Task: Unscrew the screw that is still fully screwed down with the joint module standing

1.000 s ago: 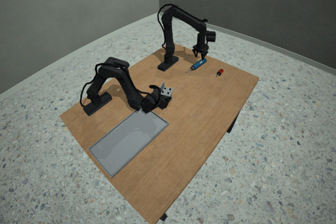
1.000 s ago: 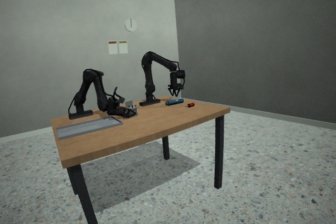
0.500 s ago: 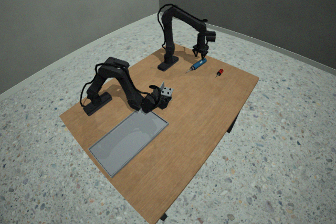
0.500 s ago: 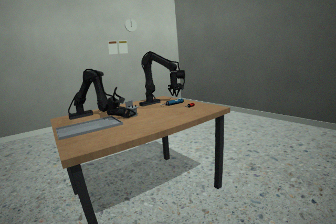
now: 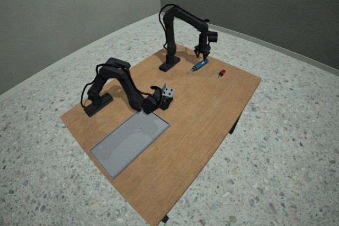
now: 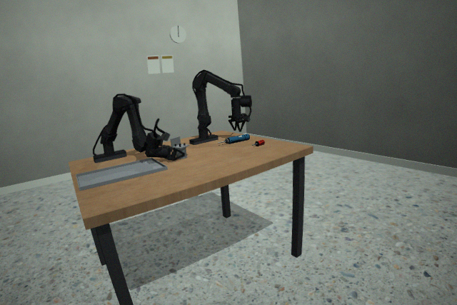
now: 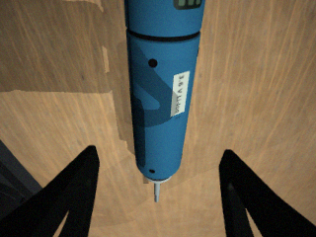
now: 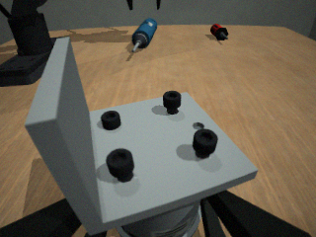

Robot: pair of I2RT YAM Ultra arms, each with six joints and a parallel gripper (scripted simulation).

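Now: right hand 1 cm below the joint module. Also, from my right hand: grey L-shaped bracket: 5 cm above; then flat grey tray: 35 cm to the right, 7 cm ahead, 2 cm below; then screw: 4 cm above, 2 cm behind, 1 cm to the left.
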